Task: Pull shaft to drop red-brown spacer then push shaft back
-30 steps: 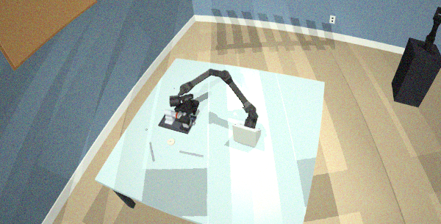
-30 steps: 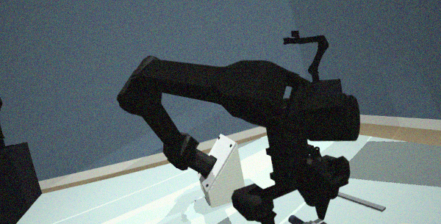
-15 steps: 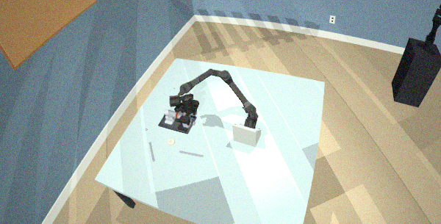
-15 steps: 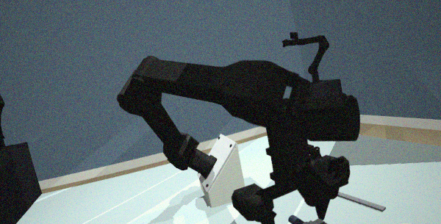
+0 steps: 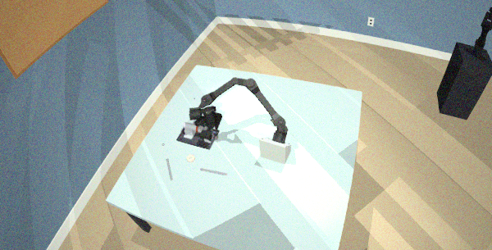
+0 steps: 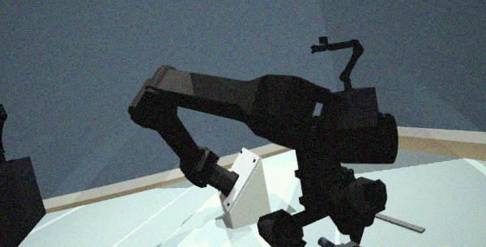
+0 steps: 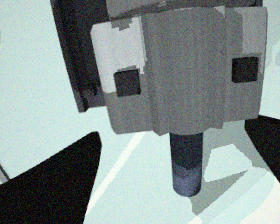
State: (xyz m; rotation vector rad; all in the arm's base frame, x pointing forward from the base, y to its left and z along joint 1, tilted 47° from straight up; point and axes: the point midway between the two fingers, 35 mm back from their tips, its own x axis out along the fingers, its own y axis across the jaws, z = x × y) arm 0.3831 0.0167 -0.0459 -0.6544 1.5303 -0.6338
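Right now the shaft is 70 mm ahead of my gripper tip and 30 mm above it. From my gripper tip the other things lie so: fixture: 120 mm ahead; red-brown spacer: 100 mm ahead, 30 mm above; grey washer: 130 mm ahead, 120 mm to the right, 50 mm below.
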